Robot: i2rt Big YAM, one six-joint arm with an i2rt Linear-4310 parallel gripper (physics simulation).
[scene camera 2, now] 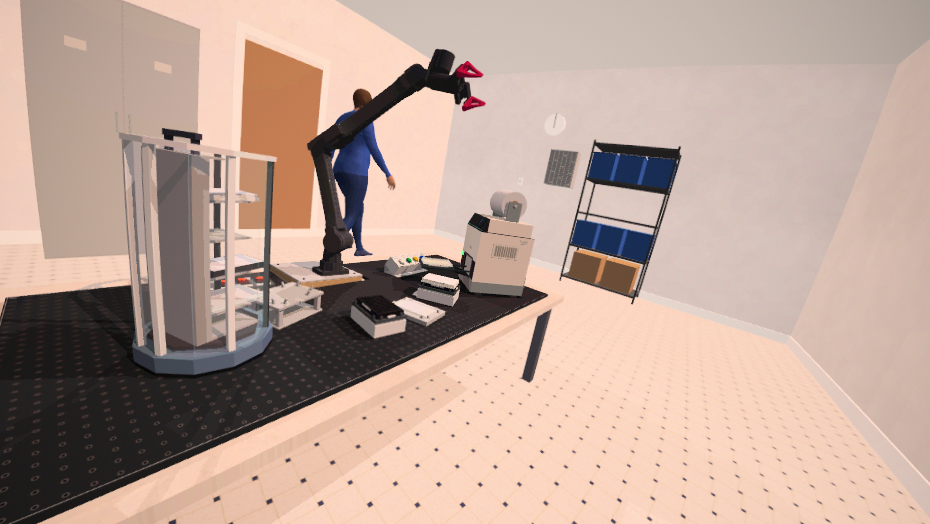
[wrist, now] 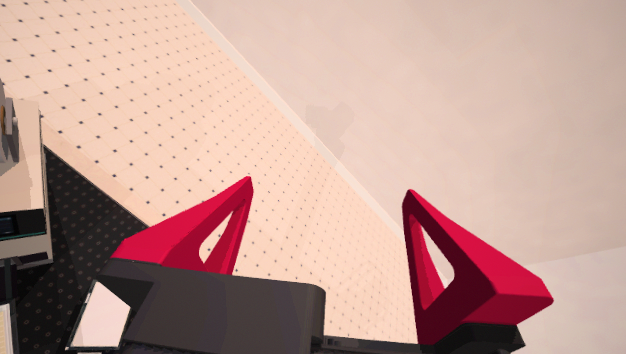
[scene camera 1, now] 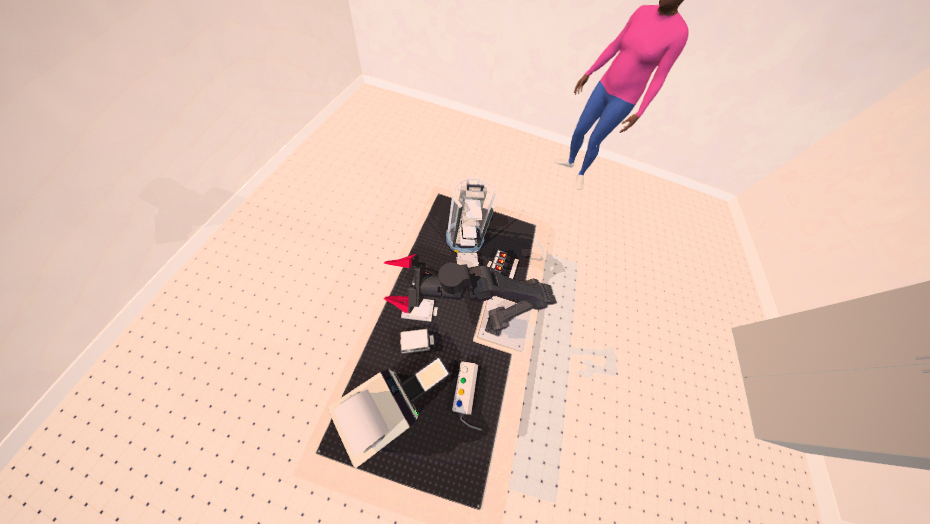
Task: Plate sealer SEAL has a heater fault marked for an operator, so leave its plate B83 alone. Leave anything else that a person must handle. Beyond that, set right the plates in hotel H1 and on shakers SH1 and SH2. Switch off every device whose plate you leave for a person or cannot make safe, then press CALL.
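Frame: origin at the arm's base, x back, y right, z up, level; metres.
Where they show: gripper, fingertip midpoint: (scene camera 2: pixel 483 90) (wrist: pixel 327 190) (scene camera 1: pixel 384 280); arm's base, link origin: (scene camera 2: pixel 330 272) (scene camera 1: pixel 494 323).
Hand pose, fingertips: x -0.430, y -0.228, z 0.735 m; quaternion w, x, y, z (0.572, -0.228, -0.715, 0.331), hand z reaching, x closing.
Things, the pixels of their top centre, and the offset from my fingertips. "pt": a spot on its surface instead.
- Hotel H1, top centre: (scene camera 2: pixel 204 135) (scene camera 1: pixel 477 191) dy +0.705, dx +0.092, dz -0.304 m
- low block, surface spot: (scene camera 2: pixel 377 326) pt dy +0.369, dx -0.078, dz -0.714 m
- black plate, top centre: (scene camera 2: pixel 379 303) dy +0.320, dx -0.013, dz -0.682 m
- sealer, top centre: (scene camera 1: pixel 360 420) (scene camera 2: pixel 507 190) dy -0.345, dx +0.045, dz -0.295 m
- Pale plate B83, top centre: (scene camera 2: pixel 437 260) (scene camera 1: pixel 432 374) dy -0.133, dx +0.198, dz -0.646 m
- button box, top centre: (scene camera 2: pixel 409 254) (scene camera 1: pixel 467 387) dy -0.130, dx +0.376, dz -0.667 m
- flat white holder, top centre: (scene camera 2: pixel 416 306) (scene camera 1: pixel 417 308) dy +0.157, dx -0.001, dz -0.728 m
- red-lit switch panel, surface spot: (scene camera 1: pixel 500 261) pt dy +0.606, dx +0.355, dz -0.700 m
My gripper (scene camera 1: pixel 387 281) (scene camera 2: pixel 483 88) (wrist: pixel 327 190) is open and empty, high above the bench's edge. Hotel H1 (scene camera 2: pixel 178 247) is the clear-walled tower with plates on its shelves. A low block (scene camera 2: pixel 377 326) carries a black plate (scene camera 2: pixel 378 305); the arm hides it in scene camera 1. A white-topped block (scene camera 1: pixel 415 340) (scene camera 2: pixel 437 296) stands nearer the sealer (scene camera 1: pixel 383 416) (scene camera 2: pixel 497 253) (wrist: pixel 22 185). I cannot read which is SH1 or SH2. Pale plate B83 (scene camera 1: pixel 432 374) (scene camera 2: pixel 436 261) lies on the sealer's extended tray. The button box (scene camera 1: pixel 464 387) (scene camera 2: pixel 403 265) has coloured buttons.
A flat white holder (scene camera 2: pixel 419 310) lies between the two blocks. A white stand (scene camera 1: pixel 467 259) (scene camera 2: pixel 296 305) is beside the hotel, near a red-lit switch panel (scene camera 1: pixel 500 261). A person in pink (scene camera 1: pixel 641 52) stands beyond the bench; a person in blue (scene camera 2: pixel 354 152) is behind the arm.
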